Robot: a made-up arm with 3 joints. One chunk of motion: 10 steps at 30 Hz.
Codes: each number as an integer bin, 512 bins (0 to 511) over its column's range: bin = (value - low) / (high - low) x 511, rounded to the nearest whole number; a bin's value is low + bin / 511 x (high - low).
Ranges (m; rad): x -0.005..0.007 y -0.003..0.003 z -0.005..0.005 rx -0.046..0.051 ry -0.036..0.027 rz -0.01..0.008
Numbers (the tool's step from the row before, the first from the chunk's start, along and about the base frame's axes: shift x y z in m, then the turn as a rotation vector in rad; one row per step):
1: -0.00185 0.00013 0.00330 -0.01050 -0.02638 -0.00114
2: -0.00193 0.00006 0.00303 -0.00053 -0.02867 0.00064
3: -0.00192 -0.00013 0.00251 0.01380 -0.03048 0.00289
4: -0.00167 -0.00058 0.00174 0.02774 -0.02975 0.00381
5: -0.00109 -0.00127 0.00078 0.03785 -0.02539 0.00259
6: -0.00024 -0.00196 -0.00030 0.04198 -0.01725 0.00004
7: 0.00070 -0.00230 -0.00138 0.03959 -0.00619 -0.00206
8: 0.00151 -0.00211 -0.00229 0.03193 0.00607 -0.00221
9: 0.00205 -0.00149 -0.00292 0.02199 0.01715 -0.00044
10: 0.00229 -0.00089 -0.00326 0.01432 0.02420 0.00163
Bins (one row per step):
1: 134 267 424 187 78 252
2: 131 261 410 240 59 302
3: 131 244 384 315 45 366
4: 142 206 344 388 51 392
5: 167 147 295 442 86 357
6: 203 89 240 463 152 285
7: 243 60 185 451 242 225
8: 277 76 138 411 341 221
9: 300 129 106 358 431 271
10: 310 180 89 318 488 330

